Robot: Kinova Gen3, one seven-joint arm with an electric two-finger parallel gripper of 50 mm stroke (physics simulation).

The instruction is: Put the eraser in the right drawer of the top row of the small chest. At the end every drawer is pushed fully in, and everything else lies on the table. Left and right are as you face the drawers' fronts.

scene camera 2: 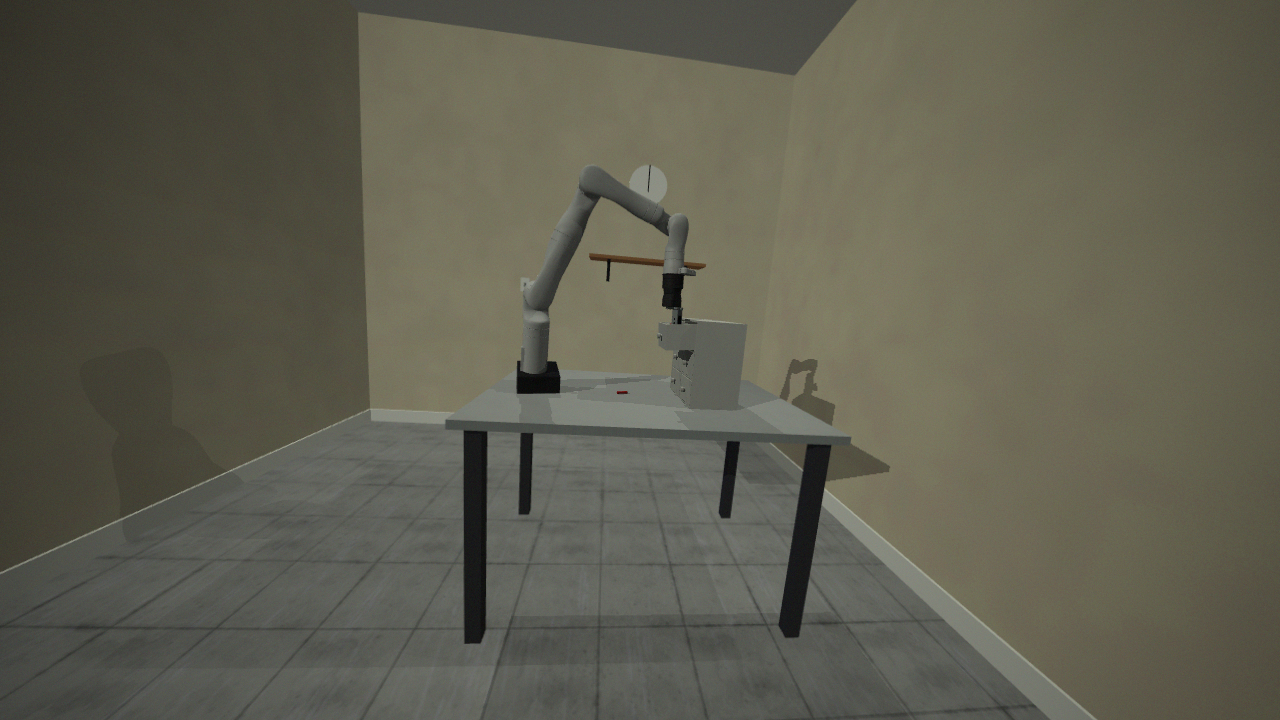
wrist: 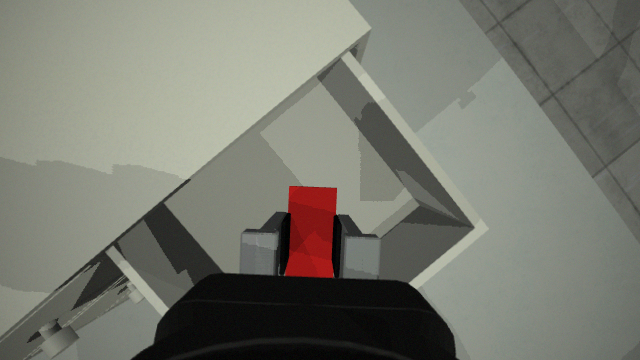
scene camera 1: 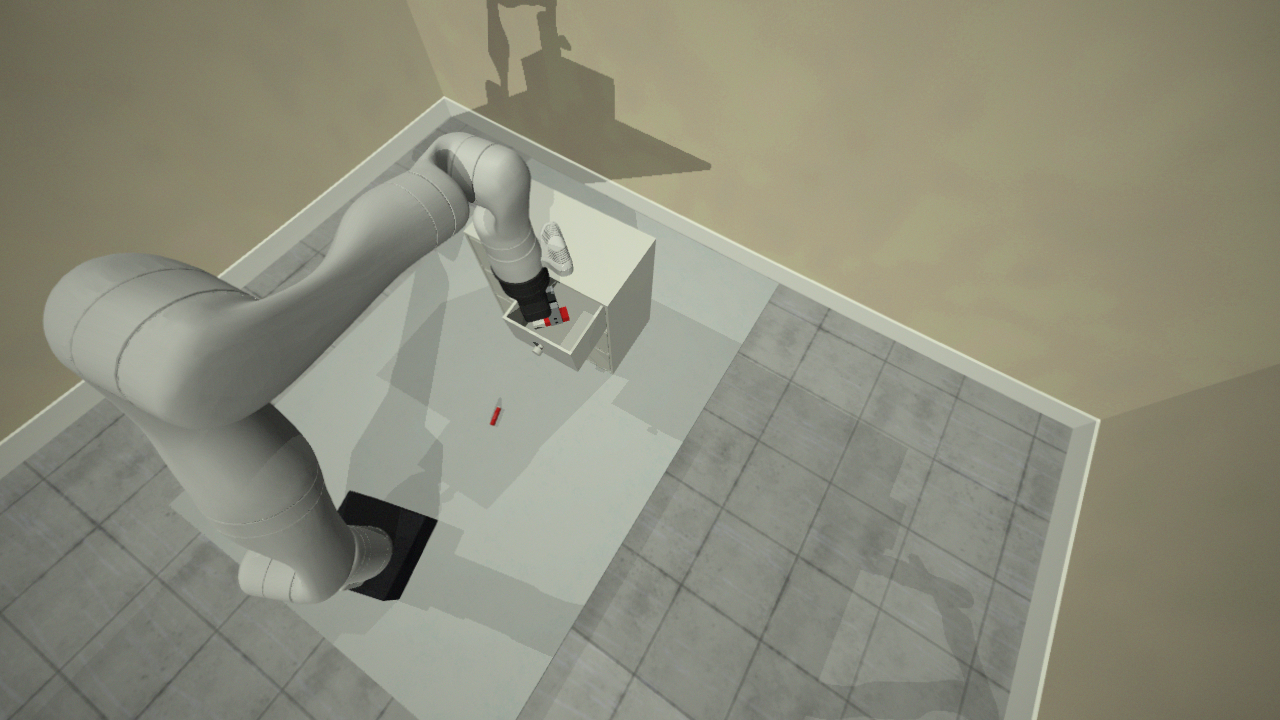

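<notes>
The small chest stands on the table. Its top-row right drawer is pulled out. My gripper points down at the drawer's opening, shut on the red eraser. In the wrist view the eraser's red end shows between the fingers, over the drawer floor and apart from the walls. In scene camera 2 the eraser does not show; the drawer's side hides the fingertips. Whether the eraser touches the drawer floor I cannot tell.
A small thin red object lies on the table in front of the chest. Knobs of other drawers show at the left of the open drawer in the wrist view. The robot's black base stands opposite the chest.
</notes>
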